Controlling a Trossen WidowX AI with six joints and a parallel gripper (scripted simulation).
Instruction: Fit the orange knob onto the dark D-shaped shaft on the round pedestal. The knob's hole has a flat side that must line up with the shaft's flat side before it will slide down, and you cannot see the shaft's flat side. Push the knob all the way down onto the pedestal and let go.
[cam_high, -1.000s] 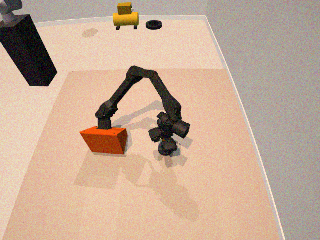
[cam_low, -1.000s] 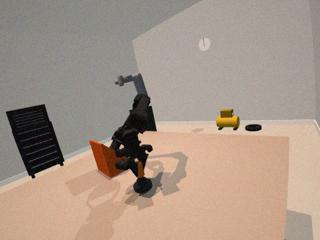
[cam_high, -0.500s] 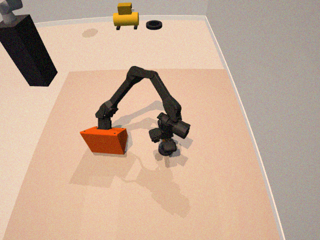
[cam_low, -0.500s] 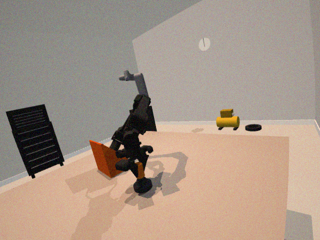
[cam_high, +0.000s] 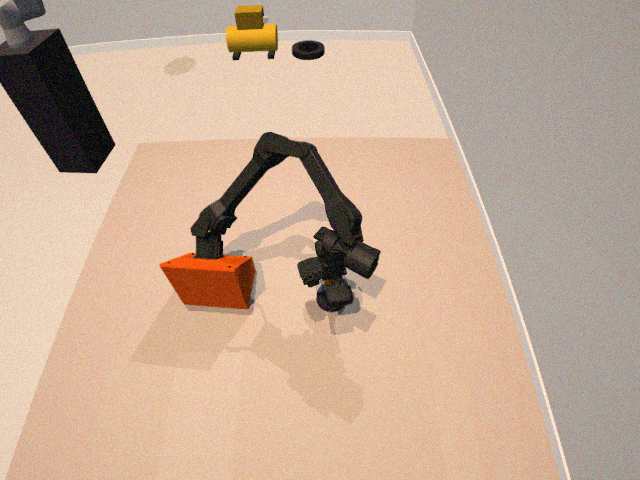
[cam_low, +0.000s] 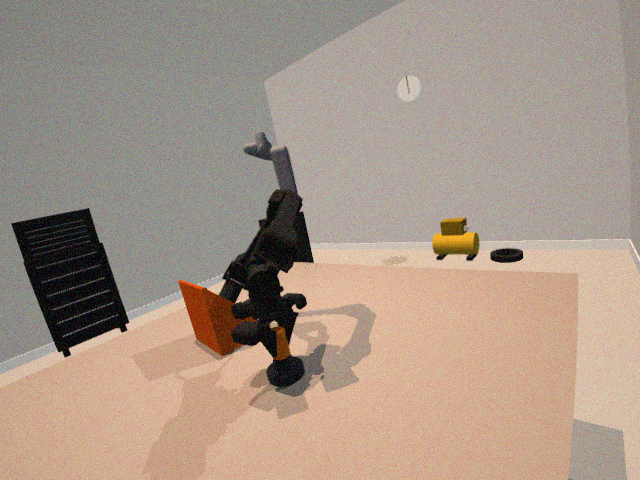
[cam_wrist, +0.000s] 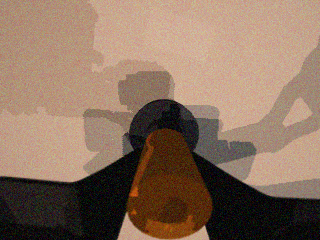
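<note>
The dark round pedestal lies 30 mm below my gripper tip. The rest, counted from my gripper tip: orange knob (20 mm above).
</note>
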